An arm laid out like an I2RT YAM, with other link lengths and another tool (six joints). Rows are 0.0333 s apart.
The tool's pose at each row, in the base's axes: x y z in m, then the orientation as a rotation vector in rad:
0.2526 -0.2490 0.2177 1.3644 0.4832 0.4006
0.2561 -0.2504 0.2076 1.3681 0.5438 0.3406
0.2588 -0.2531 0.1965 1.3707 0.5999 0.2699
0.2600 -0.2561 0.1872 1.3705 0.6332 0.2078
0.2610 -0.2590 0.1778 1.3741 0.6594 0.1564
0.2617 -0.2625 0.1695 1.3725 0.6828 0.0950
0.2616 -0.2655 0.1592 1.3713 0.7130 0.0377
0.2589 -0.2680 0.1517 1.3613 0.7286 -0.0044
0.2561 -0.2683 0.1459 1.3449 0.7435 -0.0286
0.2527 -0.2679 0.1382 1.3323 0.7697 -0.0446
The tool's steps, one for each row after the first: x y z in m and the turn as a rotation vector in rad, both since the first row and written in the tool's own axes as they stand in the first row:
0.0031 -0.0102 0.0017 0.0273 0.0068 -0.0723
0.0050 -0.0215 0.0039 0.0552 0.0049 -0.1494
0.0053 -0.0312 0.0058 0.0740 -0.0075 -0.2092
0.0055 -0.0410 0.0075 0.0936 -0.0188 -0.2566
0.0049 -0.0497 0.0096 0.1099 -0.0372 -0.3107
0.0042 -0.0604 0.0106 0.1288 -0.0481 -0.3653
0.0013 -0.0682 0.0102 0.1327 -0.0601 -0.4049
-0.0006 -0.0740 0.0082 0.1271 -0.0620 -0.4342
-0.0025 -0.0815 0.0049 0.1271 -0.0513 -0.4623

